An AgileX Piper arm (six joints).
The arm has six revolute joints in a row. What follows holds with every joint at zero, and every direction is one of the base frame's.
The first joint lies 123 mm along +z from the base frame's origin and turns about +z.
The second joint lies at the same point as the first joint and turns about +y.
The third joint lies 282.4 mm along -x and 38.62 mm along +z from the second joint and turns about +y.
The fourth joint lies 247.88 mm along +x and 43.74 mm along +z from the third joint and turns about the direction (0.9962, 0, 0.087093).
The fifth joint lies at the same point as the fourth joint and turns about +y.
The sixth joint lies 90.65 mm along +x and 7.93 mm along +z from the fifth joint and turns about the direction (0.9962, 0, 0.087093).
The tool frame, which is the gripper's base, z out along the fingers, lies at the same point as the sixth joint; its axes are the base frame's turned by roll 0, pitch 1.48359 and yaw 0 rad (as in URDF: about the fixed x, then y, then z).
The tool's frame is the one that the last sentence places.
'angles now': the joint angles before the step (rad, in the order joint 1, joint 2, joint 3, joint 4, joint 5, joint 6). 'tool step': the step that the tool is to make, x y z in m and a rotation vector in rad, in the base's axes. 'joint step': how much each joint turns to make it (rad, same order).
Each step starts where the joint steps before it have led.
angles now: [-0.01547, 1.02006, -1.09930, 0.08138, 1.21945, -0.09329]
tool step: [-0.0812, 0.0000, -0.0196, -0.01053, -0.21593, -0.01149]
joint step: [-0.00373, -0.37519, 0.25311, -0.00783, -0.09418, -0.00136]
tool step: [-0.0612, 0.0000, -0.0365, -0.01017, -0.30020, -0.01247]
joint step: [0.00105, -0.39234, 0.23685, -0.00965, -0.14526, 0.00112]
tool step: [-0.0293, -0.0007, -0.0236, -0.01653, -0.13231, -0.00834]
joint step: [-0.00029, -0.22036, 0.09572, -0.01606, -0.00795, -0.00030]
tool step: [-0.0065, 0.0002, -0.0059, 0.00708, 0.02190, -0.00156]
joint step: [0.00039, -0.03361, 0.00635, -0.00044, 0.04898, 0.00910]
